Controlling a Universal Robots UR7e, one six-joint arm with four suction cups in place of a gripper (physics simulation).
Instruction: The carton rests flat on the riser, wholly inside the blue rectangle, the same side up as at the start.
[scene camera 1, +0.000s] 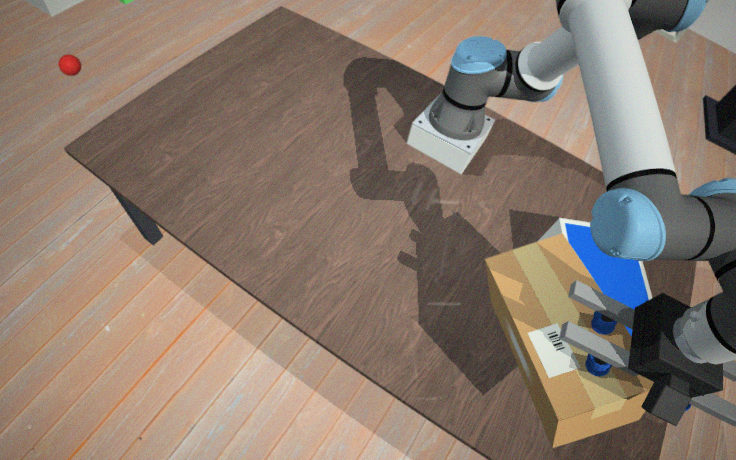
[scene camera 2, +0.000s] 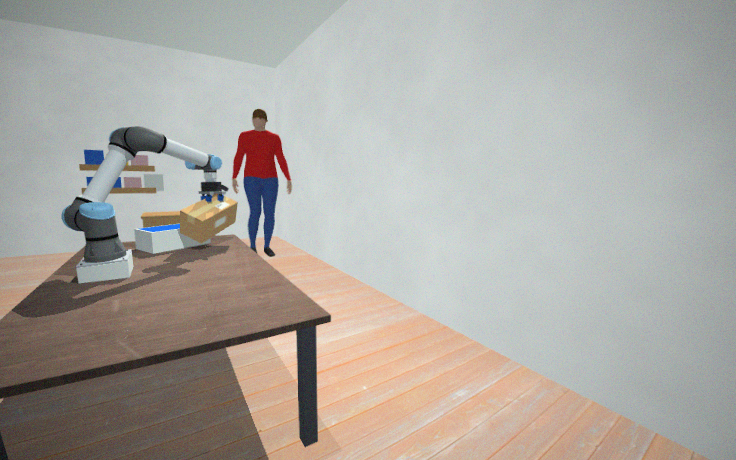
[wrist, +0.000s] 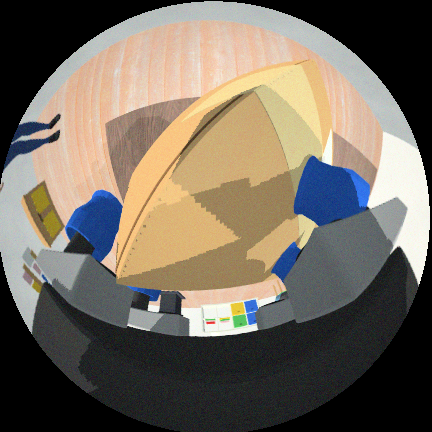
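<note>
The brown cardboard carton (scene camera 1: 515, 290) (scene camera 2: 200, 216) (wrist: 215, 200) hangs in the air, clearly tilted, with its taped and labelled face up toward the cups. My suction gripper (scene camera 1: 600, 343) (scene camera 2: 212, 196) is above it and holds it off-centre. In the wrist view, two cups at the right sit against the carton, while two at the left are beside its edge. The white riser (scene camera 1: 552, 230) (scene camera 2: 154, 241) stands on the table, partly hidden by the carton. Its blue rectangle (scene camera 1: 607, 265) (scene camera 2: 160, 228) shows in part. I cannot tell whether carton and riser touch.
The brown table (scene camera 1: 217, 162) (scene camera 2: 244, 303) bears the arm's white base block (scene camera 1: 439, 146) (scene camera 2: 105, 271). A person in a red top (scene camera 2: 263, 154) stands beyond the table. A wooden object (scene camera 2: 160, 218) shows behind the riser. A red ball (scene camera 1: 69, 65) shows past the table edge.
</note>
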